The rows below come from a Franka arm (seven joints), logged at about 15 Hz.
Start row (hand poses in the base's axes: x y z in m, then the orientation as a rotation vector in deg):
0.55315 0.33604 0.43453 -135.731 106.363 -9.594
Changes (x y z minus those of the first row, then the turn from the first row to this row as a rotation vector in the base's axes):
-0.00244 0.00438 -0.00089 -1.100 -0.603 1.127
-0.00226 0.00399 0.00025 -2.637 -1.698 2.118
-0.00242 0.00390 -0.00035 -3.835 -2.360 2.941
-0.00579 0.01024 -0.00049 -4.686 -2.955 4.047
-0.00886 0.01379 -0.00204 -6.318 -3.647 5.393
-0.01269 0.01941 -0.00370 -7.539 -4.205 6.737
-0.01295 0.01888 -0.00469 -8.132 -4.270 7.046
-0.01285 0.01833 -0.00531 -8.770 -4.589 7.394
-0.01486 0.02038 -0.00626 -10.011 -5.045 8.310
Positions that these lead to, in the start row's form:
0.55071 0.34042 0.43364 -137.127 105.104 -11.245
0.55089 0.34003 0.43478 -138.396 103.910 -13.910
0.55073 0.33994 0.43418 -139.508 102.974 -15.770
0.54736 0.34628 0.43404 -140.662 101.585 -17.182
0.54429 0.34983 0.43249 -142.432 100.052 -19.469
0.54046 0.35545 0.43083 -143.988 98.422 -21.197
0.54020 0.35492 0.42984 -144.575 98.155 -21.844
0.54030 0.35437 0.42922 -145.065 97.728 -22.822
0.53829 0.35642 0.42827 -146.301 96.646 -24.517

